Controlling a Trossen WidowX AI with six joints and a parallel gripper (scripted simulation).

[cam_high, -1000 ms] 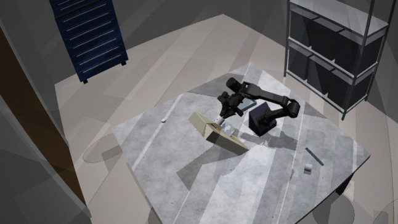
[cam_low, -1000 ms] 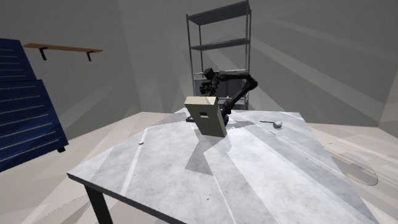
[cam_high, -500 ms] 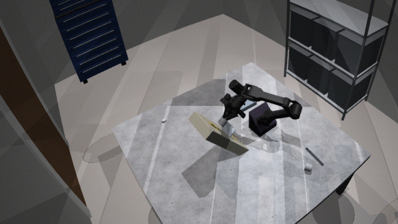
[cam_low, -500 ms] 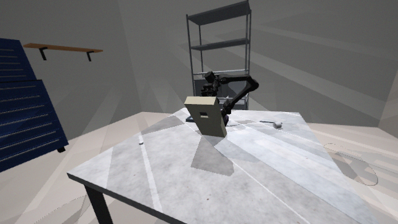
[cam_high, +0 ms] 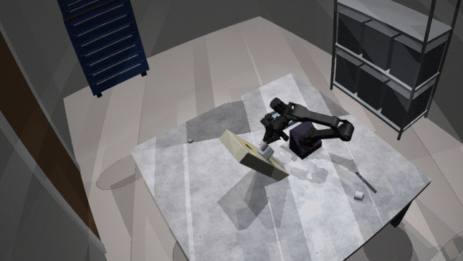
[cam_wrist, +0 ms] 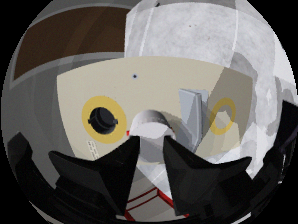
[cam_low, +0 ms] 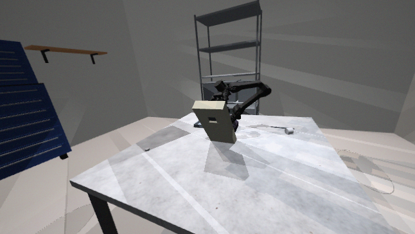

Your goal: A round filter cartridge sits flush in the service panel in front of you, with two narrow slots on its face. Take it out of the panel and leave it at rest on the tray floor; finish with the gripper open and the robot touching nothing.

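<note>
The round filter cartridge lies 10 mm below my gripper tip and 10 mm ahead of it. From my gripper tip the other things lie so: service panel: 50 mm below, 50 mm ahead; tray: 320 mm behind, 280 mm to the right, 220 mm below.
</note>
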